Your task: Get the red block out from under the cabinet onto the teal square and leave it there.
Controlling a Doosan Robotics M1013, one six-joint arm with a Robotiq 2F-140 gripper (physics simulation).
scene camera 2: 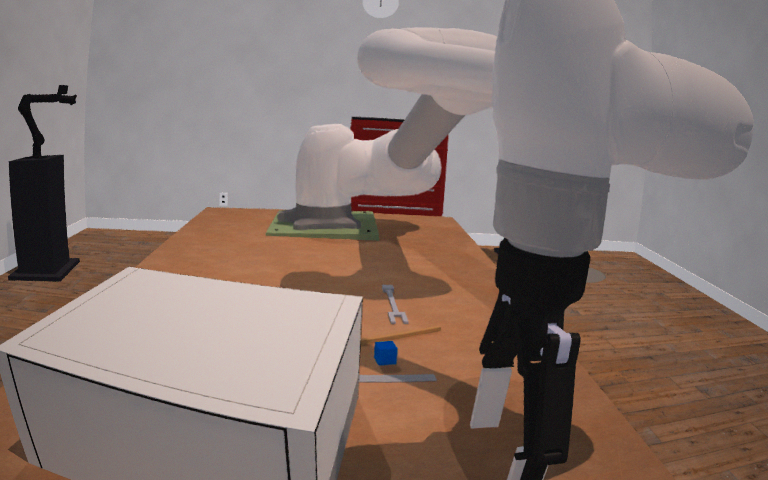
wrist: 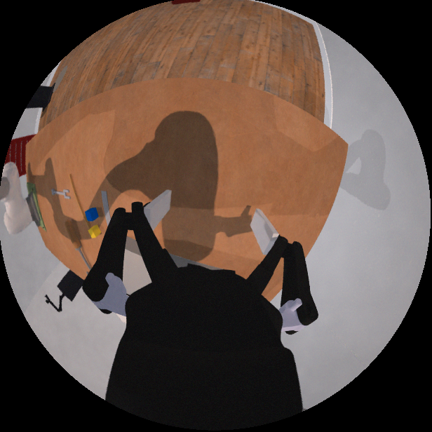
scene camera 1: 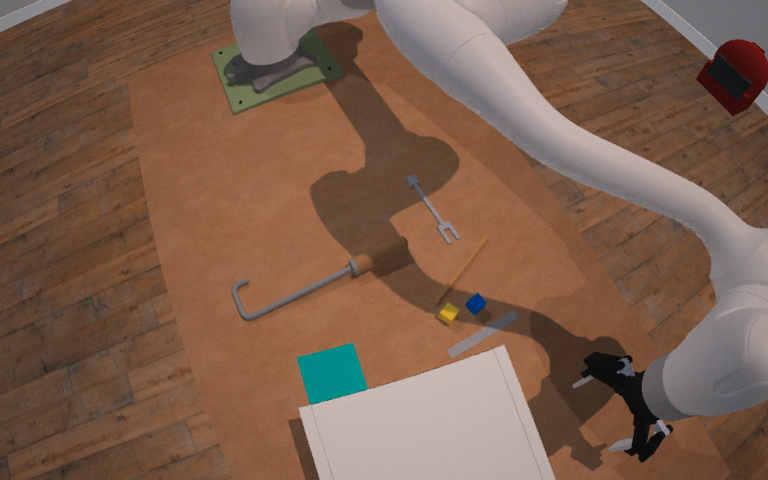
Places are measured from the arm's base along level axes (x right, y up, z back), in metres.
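Pixels of known places: gripper, fingertip midpoint: [scene camera 2: 498, 463] [scene camera 1: 596, 414]; arm's base, link origin: [scene camera 2: 323, 221] [scene camera 1: 273, 62].
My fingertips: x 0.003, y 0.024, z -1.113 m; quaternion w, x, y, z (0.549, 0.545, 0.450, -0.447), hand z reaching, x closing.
Observation:
Ahead of a thing's pixels: the offset from my fingertips to its top centre. "spot": to the spot under its first point.
The red block does not show in any view. The white cabinet @[dx +0.281, dy +0.099, dz +0.133 m] [scene camera 1: 419, 424] [scene camera 2: 186, 339] [wrist: 139, 272] stands on the table, and the space under it is hidden. The teal square @[spot: dx +0.305, dy -0.036, dz +0.356 m] [scene camera 1: 333, 373] lies flat against the cabinet's edge in scene camera 1; it does not show in scene camera 2. My gripper [scene camera 1: 600, 413] [scene camera 2: 502, 447] [wrist: 212, 208] is open and empty, pointing down above the table. It is beside the cabinet, on the side away from the teal square, with its two pale fingertips wide apart.
A hooked rod with a wooden handle [scene camera 1: 300, 294] lies mid-table. Nearby lie a blue block @[dx +0.029, dy -0.012, dz +0.305 m] [scene camera 1: 475, 303] [scene camera 2: 385, 353] [wrist: 91, 214], a yellow block @[dx +0.080, dy -0.012, dz +0.322 m] [scene camera 1: 448, 313] [wrist: 94, 231], a grey fork-shaped tool @[dx -0.040, dy -0.028, dz +0.515 m] [scene camera 1: 430, 206] [scene camera 2: 393, 302], a thin wooden stick @[dx +0.000, dy -0.030, dz +0.377 m] [scene camera 1: 464, 266] and a flat grey bar @[dx +0.050, dy -0.035, dz +0.254 m] [scene camera 1: 482, 333] [scene camera 2: 399, 378].

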